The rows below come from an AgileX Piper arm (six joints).
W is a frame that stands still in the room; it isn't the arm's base.
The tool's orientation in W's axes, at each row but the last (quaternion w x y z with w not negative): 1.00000, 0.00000, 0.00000, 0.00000; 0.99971, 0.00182, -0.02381, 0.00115; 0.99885, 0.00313, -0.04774, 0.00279; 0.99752, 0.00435, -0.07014, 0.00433; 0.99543, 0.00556, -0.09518, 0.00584; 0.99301, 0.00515, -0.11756, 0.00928; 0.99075, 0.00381, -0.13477, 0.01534; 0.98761, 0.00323, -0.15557, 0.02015; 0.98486, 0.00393, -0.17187, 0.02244; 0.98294, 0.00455, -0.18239, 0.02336
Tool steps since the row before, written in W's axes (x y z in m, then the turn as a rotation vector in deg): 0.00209, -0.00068, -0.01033, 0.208, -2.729, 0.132; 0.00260, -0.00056, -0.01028, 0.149, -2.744, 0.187; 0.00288, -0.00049, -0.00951, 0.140, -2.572, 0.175; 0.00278, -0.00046, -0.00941, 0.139, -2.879, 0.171; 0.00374, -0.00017, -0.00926, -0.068, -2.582, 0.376; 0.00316, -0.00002, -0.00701, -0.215, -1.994, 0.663; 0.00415, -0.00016, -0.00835, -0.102, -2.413, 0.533; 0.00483, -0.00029, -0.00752, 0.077, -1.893, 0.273; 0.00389, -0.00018, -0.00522, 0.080, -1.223, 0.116; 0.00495, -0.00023, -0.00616, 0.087, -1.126, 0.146
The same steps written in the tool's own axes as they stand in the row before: 0.00209, -0.00068, -0.01033, 0.208, -2.729, 0.132; 0.00211, -0.00060, -0.01039, 0.152, -2.744, 0.190; 0.00196, -0.00056, -0.00974, 0.142, -2.572, 0.178; 0.00143, -0.00056, -0.00970, 0.138, -2.879, 0.177; 0.00191, -0.00031, -0.00980, -0.023, -2.577, 0.413; 0.00143, -0.00014, -0.00755, -0.088, -1.984, 0.720; 0.00176, -0.00032, -0.00915, -0.027, -2.407, 0.569; 0.00227, -0.00049, -0.00864, 0.084, -1.895, 0.260; 0.00188, -0.00036, -0.00622, 0.062, -1.225, 0.101; 0.00240, -0.00047, -0.00752, 0.084, -1.129, 0.125
